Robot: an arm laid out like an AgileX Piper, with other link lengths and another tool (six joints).
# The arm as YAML. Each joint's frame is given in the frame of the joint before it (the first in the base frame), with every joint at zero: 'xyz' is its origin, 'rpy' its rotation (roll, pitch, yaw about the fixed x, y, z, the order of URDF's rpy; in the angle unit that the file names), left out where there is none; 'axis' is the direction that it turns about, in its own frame. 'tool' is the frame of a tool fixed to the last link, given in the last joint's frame.
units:
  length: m
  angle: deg
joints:
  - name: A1
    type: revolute
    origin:
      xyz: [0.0, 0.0, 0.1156]
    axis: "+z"
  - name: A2
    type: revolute
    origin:
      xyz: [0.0, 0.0, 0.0]
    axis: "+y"
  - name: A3
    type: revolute
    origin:
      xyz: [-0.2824, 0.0, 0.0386]
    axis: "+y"
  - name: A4
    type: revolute
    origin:
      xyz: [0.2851, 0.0, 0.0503]
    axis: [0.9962, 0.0, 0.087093]
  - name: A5
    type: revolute
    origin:
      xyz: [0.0, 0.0, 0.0]
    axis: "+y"
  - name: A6
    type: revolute
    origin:
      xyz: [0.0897, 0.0, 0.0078]
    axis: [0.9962, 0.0, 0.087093]
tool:
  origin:
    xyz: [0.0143, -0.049, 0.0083]
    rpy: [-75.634, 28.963, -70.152]
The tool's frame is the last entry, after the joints.
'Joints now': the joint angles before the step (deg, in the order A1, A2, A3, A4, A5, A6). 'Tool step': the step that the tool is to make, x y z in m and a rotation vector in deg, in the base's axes. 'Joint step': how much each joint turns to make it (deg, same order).
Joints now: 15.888, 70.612, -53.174, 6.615, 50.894, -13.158
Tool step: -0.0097, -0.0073, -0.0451, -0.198, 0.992, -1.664
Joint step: -0.707, 0.145, 8.787, 0.400, -7.974, -0.072
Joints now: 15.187, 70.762, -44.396, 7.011, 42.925, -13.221
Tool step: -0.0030, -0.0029, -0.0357, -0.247, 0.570, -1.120
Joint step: -0.187, 2.428, 5.444, 0.358, -7.310, -0.052
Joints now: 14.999, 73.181, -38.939, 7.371, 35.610, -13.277
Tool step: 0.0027, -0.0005, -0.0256, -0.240, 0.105, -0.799
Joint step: -0.012, 3.585, 2.618, 0.282, -6.089, -0.039
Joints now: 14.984, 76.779, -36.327, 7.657, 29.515, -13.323
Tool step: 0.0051, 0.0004, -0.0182, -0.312, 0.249, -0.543
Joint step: -0.003, 3.680, 0.837, 0.137, -4.235, 0.007
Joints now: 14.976, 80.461, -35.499, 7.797, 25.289, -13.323
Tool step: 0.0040, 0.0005, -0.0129, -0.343, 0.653, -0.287
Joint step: -0.002, 2.922, 0.129, 0.066, -2.353, 0.002
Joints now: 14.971, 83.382, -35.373, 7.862, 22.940, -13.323
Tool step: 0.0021, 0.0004, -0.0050, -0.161, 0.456, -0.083
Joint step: -0.004, 1.298, -0.194, 0.034, -0.628, -0.007
